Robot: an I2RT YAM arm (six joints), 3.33 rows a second.
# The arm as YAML. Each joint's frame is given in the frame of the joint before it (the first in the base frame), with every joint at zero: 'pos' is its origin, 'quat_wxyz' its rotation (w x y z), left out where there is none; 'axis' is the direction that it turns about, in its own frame. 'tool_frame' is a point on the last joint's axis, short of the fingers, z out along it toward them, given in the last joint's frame.
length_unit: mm
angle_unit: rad
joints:
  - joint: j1
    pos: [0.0, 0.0, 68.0]
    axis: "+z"
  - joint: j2
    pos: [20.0, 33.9, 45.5]
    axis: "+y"
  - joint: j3
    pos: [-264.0, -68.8, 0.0]
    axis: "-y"
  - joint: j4
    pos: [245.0, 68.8, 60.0]
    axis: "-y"
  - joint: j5
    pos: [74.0, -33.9, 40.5]
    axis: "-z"
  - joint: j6
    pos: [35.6, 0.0, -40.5]
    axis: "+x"
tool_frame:
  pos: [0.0, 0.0, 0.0]
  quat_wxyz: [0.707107, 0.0, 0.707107, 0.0]
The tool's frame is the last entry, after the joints.
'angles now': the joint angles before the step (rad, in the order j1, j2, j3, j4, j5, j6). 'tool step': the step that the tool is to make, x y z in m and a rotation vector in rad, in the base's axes. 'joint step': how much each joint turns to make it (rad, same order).
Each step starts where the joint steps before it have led.
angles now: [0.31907 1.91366 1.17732 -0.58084 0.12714 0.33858]
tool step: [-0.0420 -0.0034 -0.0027 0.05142 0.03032 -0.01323]
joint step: [0.02609 -0.12837 -0.18047 0.03475 -0.04723 0.05261]
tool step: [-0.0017 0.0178 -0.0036 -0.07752 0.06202 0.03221]
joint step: [0.05976 0.05225 0.05840 -0.09416 0.05374 0.01764]
